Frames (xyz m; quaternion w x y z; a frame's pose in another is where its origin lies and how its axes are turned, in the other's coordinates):
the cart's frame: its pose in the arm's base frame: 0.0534 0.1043 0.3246 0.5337 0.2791 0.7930 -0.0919
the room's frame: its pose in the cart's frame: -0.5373 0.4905 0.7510 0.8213 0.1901 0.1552 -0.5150
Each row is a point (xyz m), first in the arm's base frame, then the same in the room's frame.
Working: the arm's base frame: its pose in the room's frame: 1.1320 0.3770 -0.1821 0.2149 0.0635 -0.8604 0.4578

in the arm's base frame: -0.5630 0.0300 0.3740
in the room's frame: 1.5128 0.0401 -0.6285
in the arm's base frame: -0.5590 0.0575 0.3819
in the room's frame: 1.4983 0.0498 -0.6516
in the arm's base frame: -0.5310 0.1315 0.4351
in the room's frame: 1.4339 0.0513 -0.7219
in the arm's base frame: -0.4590 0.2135 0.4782
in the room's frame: 1.3306 0.0694 -0.7745
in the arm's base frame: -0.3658 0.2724 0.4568
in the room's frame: 1.2354 0.1288 -0.7690
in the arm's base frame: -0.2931 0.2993 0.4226
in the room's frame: 1.1724 0.1784 -0.7416
